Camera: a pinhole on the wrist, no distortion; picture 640 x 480 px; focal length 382.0 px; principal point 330.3 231.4 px. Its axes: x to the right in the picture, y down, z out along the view. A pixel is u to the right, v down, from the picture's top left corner.
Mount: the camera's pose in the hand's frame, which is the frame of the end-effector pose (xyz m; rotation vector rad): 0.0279 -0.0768 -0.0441 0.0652 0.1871 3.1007
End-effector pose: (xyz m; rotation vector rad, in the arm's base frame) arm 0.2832 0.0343 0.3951 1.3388 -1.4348 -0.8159
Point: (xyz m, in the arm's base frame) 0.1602 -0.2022 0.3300
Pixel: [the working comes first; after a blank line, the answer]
In the camera's frame: -0.1704 0.0043 0.2209

35.6 238.8
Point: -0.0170 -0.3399 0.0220
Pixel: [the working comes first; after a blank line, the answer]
In the camera's frame: -0.2258 0.2871 0.4702

146.9 464.7
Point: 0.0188 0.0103 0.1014
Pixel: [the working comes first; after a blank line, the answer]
In the camera's frame: 0.0965 0.1638 0.3647

431.4 403.0
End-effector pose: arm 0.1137 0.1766 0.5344 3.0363 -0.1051 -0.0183
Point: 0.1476 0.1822 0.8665
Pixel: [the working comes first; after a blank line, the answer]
In the camera's frame: -0.0103 -0.1373 -0.2725

behind the camera
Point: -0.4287 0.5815 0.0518
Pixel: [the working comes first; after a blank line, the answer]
In the camera's frame: 0.5992 0.4135 0.4205

outside the picture
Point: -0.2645 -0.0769 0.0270
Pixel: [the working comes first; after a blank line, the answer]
In the camera's frame: 0.4170 -0.2168 0.5951

597.9 92.2
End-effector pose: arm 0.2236 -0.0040 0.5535 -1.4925 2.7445 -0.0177
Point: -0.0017 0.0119 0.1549
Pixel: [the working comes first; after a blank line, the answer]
In the camera's frame: -0.0572 -0.2294 0.4717

284.0 45.7
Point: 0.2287 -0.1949 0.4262
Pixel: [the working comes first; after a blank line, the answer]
In the camera's frame: -0.1249 0.0453 0.1727

54.1 331.5
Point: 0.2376 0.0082 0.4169
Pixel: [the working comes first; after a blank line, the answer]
In the camera's frame: 0.0543 -0.0503 0.1864

441.5 128.3
